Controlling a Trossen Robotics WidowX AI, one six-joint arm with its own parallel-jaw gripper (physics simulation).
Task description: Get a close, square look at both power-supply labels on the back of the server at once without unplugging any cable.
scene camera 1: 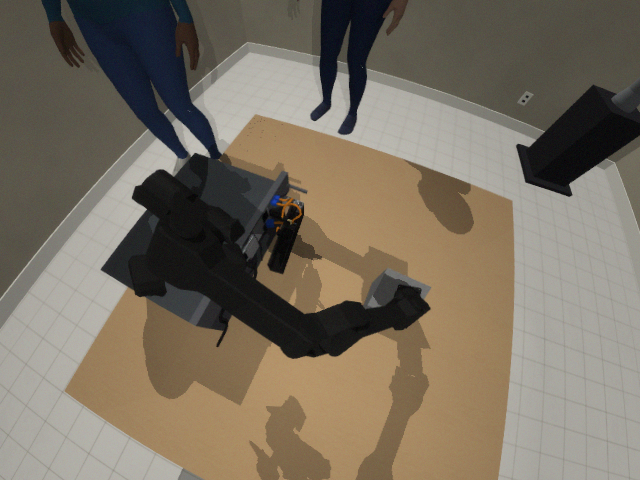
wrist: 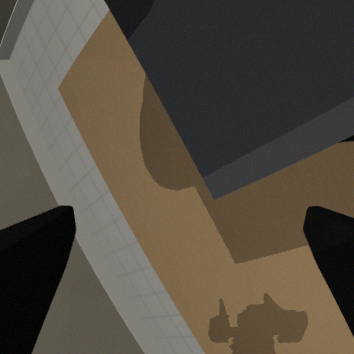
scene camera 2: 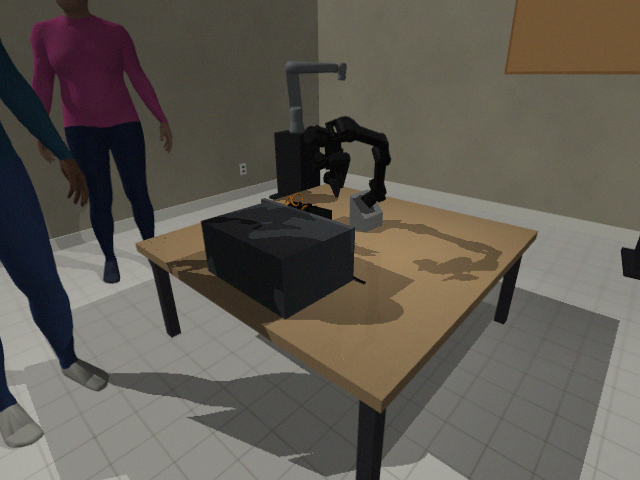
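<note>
The server is a dark grey box on the table. Its back faces the arm's base. Orange cables with blue plugs stand out of the back, beside a black slotted channel. A black cable pokes out at one back corner. My gripper is open and empty, above the server, fingers down. In the wrist view the server's top and a corner show; the back face and both power-supply labels do not. In scene camera 1 the arm hides part of the server.
The arm's grey base stands on the wooden table, behind the server. A thin grey rod juts from the server's back. Two people stand beside the table. A black pedestal with a grey arm stands beyond.
</note>
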